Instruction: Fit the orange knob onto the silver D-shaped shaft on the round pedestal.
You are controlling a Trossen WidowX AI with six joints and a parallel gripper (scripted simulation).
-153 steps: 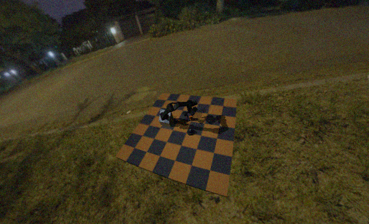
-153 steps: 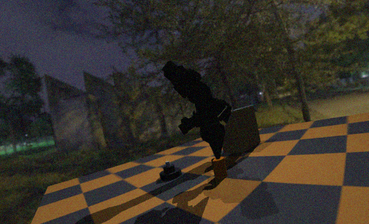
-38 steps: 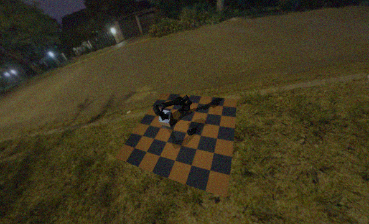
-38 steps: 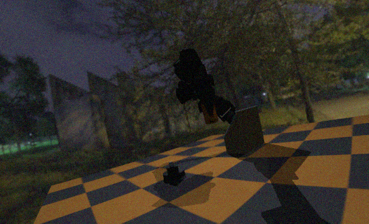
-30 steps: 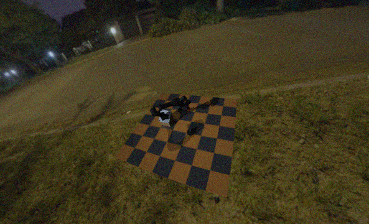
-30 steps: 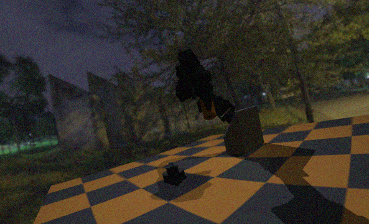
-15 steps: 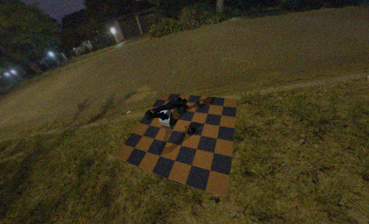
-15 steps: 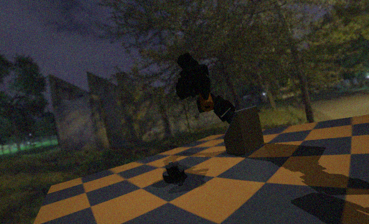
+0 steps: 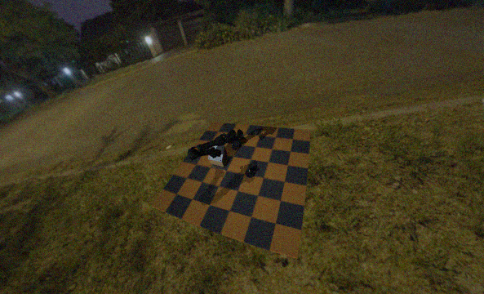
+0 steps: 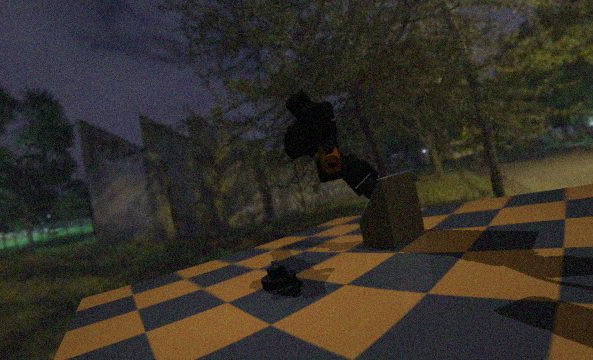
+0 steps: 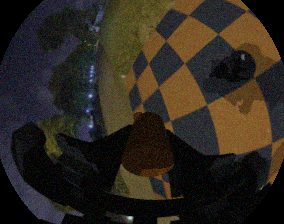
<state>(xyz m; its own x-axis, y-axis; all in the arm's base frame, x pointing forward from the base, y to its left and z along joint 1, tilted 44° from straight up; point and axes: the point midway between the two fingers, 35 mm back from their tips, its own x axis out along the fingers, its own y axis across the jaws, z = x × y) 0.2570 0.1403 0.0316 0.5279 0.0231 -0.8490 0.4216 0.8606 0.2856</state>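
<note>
The orange knob is 2 cm to the right of my gripper tip, 2 cm behind it and 2 cm above it. The rest, counted from my gripper tip: round pedestal (22 cm below, 18 cm to the right, 8 cm ahead).
</note>
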